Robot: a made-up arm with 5 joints.
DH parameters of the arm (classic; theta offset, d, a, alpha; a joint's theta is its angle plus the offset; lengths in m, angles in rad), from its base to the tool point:
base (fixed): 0 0 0 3.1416
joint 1: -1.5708 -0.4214 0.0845 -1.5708
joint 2: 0 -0.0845 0.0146 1.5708
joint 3: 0 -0.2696 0.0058 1.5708
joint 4: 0 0.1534 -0.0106 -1.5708
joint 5: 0.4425 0 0.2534 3.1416
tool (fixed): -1.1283 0.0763 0 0
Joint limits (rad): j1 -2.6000..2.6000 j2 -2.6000..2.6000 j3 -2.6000..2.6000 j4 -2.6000..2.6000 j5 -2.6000..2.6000
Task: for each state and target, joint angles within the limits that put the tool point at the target. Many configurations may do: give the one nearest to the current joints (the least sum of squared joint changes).
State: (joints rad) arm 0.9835 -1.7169 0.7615 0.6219 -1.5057
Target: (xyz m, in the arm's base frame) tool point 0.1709 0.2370 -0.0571
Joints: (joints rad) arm 1.1786 -1.8591 1.0804 0.4768 -1.5788
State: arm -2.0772 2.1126 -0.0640 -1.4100 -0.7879
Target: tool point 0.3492 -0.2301 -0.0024
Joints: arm -2.3641 2.6000 -0.2321 -1.2425 -1.2589
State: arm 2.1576 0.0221 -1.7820 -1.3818 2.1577
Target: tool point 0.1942 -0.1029 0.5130
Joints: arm 2.0579 -0.2884 -2.0285 -1.2887 1.8153
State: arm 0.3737 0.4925 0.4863 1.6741 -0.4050
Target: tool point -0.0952 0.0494 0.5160
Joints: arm -0.2550 1.0383 0.3705 1.6866 0.1241
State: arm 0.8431 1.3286 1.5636 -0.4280 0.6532
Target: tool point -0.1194 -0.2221 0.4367
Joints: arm 0.7172 1.3951 1.5392 0.1399 0.5712
